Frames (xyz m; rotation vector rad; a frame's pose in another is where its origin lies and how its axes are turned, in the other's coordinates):
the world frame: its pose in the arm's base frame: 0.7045 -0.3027 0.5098 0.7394 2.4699 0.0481
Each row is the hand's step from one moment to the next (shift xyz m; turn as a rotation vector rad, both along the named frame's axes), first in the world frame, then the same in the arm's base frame.
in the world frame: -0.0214 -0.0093 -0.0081 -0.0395 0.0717 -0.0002
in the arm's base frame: 0.0060 -0.0180 0.0158 0.0629 0.0404 0.0333
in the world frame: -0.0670 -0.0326 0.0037 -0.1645 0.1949 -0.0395
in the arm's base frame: 0.0322 -0.0627 0.0244 0.1904 0.0849 0.1521
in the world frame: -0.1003 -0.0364 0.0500 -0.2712 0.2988 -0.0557
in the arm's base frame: 0.0776 -0.0887 0.0013 0.3077 0.1198 0.2386
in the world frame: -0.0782 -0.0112 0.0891 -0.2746 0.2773 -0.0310
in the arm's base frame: 0.0951 -0.0606 -0.0382 0.3122 0.0968 0.2154
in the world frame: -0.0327 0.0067 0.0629 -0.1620 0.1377 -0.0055
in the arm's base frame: 0.0588 -0.0188 -0.0355 0.1780 0.0336 0.1115
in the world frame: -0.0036 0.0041 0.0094 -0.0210 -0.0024 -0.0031
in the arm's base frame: 0.0094 0.0005 -0.0054 0.0118 -0.0125 0.0127
